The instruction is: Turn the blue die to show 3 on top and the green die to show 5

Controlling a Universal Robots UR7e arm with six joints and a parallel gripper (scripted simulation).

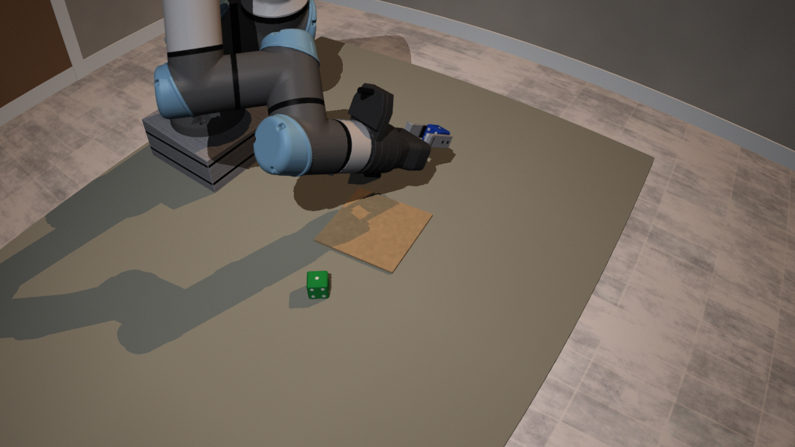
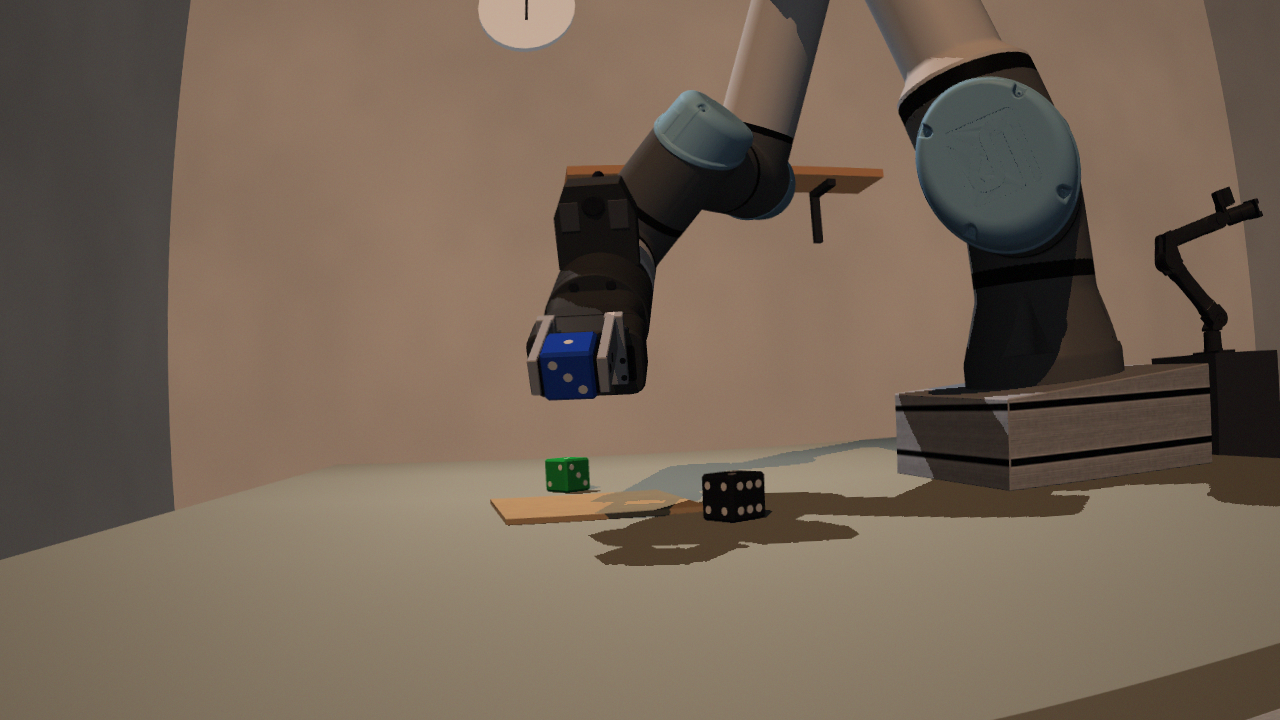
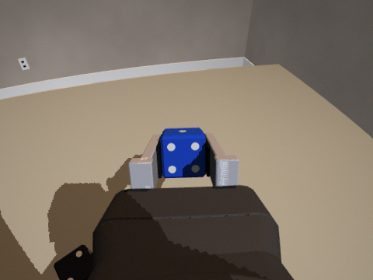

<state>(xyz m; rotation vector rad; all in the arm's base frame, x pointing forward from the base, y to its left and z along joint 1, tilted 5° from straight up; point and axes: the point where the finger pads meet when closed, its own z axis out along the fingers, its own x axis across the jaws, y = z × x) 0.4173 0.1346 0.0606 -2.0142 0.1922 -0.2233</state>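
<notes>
The black die lies 10 cm behind my hand, 3 cm to the right of it and 9 cm below it. The rest, counted from my hand: green die (1 cm behind, 30 cm to the right, 9 cm below); brown mat (2 cm behind, 15 cm to the right, 10 cm below); blue die (right at my hand).
</notes>
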